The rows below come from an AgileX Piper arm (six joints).
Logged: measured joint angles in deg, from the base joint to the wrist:
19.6, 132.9, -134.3, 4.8, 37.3, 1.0
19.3, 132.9, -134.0, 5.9, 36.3, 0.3
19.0, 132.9, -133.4, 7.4, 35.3, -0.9
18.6, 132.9, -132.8, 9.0, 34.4, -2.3
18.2, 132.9, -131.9, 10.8, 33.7, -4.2
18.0, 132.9, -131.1, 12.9, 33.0, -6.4
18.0, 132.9, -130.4, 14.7, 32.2, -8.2
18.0, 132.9, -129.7, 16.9, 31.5, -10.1
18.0, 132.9, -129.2, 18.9, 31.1, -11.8
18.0, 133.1, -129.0, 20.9, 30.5, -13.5
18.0, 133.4, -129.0, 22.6, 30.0, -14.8
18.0, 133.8, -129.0, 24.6, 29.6, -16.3
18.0, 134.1, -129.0, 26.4, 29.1, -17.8
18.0, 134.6, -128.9, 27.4, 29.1, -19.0
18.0, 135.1, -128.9, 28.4, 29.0, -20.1
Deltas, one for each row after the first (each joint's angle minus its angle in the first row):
-0.3, 0.0, 0.3, 1.1, -1.0, -0.7
-0.6, 0.0, 0.9, 2.6, -2.0, -1.9
-1.0, 0.0, 1.5, 4.2, -2.9, -3.3
-1.4, 0.0, 2.4, 6.0, -3.6, -5.2
-1.6, 0.0, 3.2, 8.1, -4.3, -7.4
-1.6, 0.0, 3.9, 9.9, -5.1, -9.2
-1.6, 0.0, 4.6, 12.1, -5.8, -11.1
-1.6, 0.0, 5.1, 14.1, -6.2, -12.8
-1.6, 0.2, 5.3, 16.1, -6.8, -14.5
-1.6, 0.5, 5.3, 17.8, -7.3, -15.8
-1.6, 0.9, 5.3, 19.8, -7.7, -17.3
-1.6, 1.2, 5.3, 21.6, -8.2, -18.8
-1.6, 1.7, 5.4, 22.6, -8.2, -20.0
-1.6, 2.2, 5.4, 23.6, -8.3, -21.1

